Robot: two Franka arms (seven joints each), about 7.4 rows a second.
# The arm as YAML. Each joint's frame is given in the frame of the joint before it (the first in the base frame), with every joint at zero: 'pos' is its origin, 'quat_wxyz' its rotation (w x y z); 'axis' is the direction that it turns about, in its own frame. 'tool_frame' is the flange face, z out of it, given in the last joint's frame.
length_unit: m
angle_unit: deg
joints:
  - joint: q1
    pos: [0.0, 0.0, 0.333]
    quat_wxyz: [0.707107, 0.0, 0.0, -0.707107]
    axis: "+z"
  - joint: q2
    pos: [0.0, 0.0, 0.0]
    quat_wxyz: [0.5, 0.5, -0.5, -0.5]
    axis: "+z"
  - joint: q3
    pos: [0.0, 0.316, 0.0]
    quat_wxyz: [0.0, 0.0, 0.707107, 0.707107]
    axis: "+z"
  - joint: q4
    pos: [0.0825, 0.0, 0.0]
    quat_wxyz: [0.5, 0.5, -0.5, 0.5]
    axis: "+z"
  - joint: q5
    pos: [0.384, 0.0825, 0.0]
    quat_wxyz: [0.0, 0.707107, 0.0, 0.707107]
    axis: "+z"
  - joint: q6
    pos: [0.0, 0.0, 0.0]
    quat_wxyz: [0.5, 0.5, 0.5, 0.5]
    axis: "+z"
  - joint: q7
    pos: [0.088, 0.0, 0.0]
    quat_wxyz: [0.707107, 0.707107, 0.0, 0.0]
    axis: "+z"
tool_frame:
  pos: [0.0, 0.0, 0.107]
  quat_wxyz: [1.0, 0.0, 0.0, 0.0]
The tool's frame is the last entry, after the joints.
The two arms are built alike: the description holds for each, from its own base.
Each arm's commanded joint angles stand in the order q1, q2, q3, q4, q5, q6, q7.
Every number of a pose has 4 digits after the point. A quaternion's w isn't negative.
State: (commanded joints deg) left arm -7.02 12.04 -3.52 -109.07 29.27 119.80 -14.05; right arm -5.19 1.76 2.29 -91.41 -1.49 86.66 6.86
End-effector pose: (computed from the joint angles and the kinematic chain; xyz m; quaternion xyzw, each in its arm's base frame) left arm 0.6012 -0.0858 0.3934 -0.9724 0.0977 -0.0351 0.2089; right arm 0.5546 -0.0313 0.5912 0.9947 -0.0849 -0.0563 0.0143
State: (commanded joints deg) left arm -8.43 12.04 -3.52 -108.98 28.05 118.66 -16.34; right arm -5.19 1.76 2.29 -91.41 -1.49 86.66 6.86
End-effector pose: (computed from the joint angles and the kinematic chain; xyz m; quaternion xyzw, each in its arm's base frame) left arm 0.5970 -0.0999 0.3922 -0.9753 0.0827 -0.0313 0.2025; right arm 0.5546 -0.0313 0.5912 0.9947 -0.0849 -0.0563 0.0143
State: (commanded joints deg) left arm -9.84 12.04 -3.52 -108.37 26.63 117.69 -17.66; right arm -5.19 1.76 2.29 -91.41 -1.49 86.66 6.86
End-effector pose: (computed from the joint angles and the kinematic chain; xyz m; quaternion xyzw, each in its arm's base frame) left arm 0.5948 -0.1148 0.3954 -0.9777 0.0747 -0.0307 0.1940; right arm 0.5546 -0.0313 0.5912 0.9947 -0.0849 -0.0563 0.0143
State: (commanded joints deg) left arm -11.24 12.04 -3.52 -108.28 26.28 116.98 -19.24; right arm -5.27 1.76 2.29 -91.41 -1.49 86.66 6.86
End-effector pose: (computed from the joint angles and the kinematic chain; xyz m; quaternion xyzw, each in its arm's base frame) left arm 0.5909 -0.1286 0.3951 -0.9782 0.0703 -0.0301 0.1929; right arm 0.5545 -0.0321 0.5912 0.9946 -0.0856 -0.0563 0.0143
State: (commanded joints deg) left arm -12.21 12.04 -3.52 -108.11 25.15 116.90 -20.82; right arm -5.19 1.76 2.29 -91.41 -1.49 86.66 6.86
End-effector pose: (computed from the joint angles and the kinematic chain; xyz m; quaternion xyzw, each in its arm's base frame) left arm 0.5887 -0.1396 0.3960 -0.9805 0.0600 -0.0324 0.1842; right arm 0.5546 -0.0313 0.5912 0.9947 -0.0849 -0.0563 0.0143
